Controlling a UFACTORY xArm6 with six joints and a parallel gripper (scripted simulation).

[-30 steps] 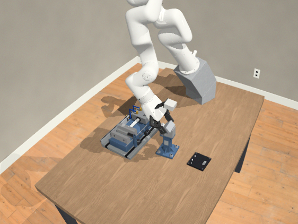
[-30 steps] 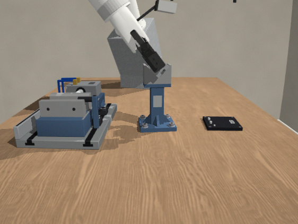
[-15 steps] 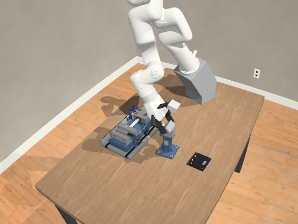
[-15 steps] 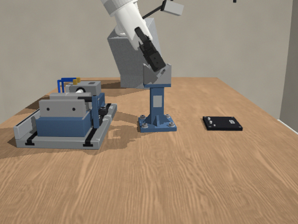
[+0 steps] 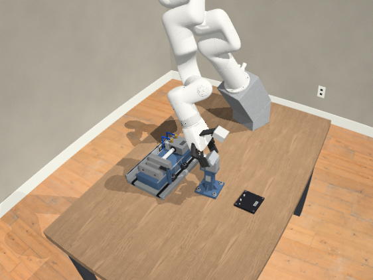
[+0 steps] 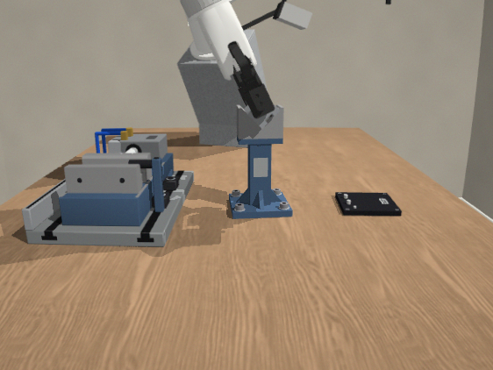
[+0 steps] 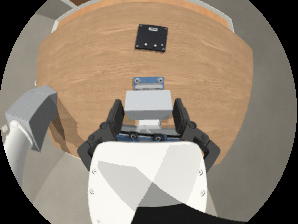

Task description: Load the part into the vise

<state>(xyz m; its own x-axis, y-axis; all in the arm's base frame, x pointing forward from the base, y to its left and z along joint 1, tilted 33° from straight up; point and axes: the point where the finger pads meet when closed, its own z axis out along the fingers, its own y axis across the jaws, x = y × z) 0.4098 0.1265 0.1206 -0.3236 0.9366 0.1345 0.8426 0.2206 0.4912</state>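
My hand is 10 mm to the right of the part and 10 mm above it. Also, from my hand: blue work stop post (70 mm ahead, 140 mm to the right, 110 mm below); then black stop rod (70 mm ahead, 160 mm to the right, 80 mm below); then cylinder rod (10 mm behind, 210 mm to the right, 90 mm below).
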